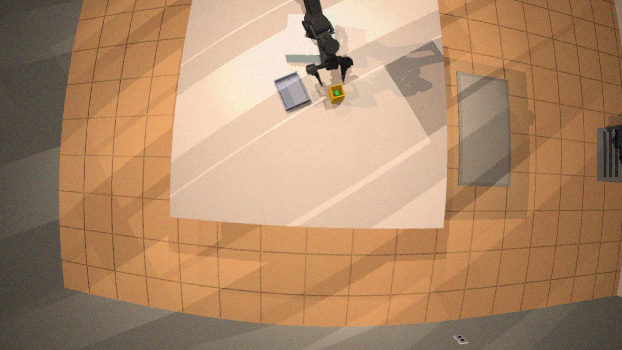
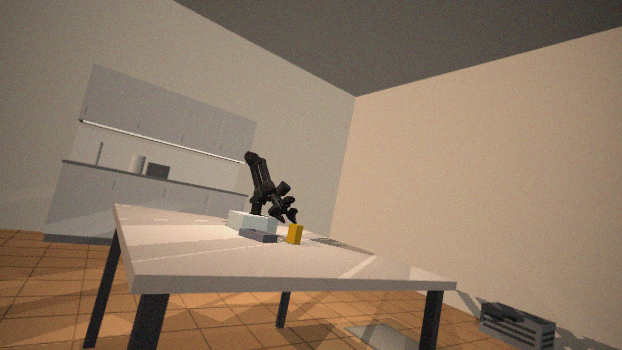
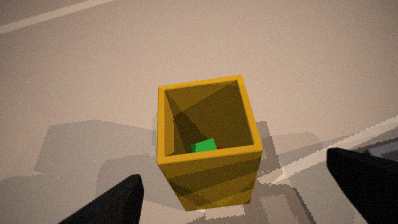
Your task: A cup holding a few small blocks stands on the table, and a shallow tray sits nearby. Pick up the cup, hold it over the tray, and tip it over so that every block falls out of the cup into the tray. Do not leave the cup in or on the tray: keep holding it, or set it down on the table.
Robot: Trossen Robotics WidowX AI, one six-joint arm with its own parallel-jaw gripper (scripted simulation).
Labels:
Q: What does my gripper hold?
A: Nothing.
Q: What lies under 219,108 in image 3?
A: A yellow square cup.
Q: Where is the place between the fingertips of my gripper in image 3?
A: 233,170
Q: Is my gripper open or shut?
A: Open.

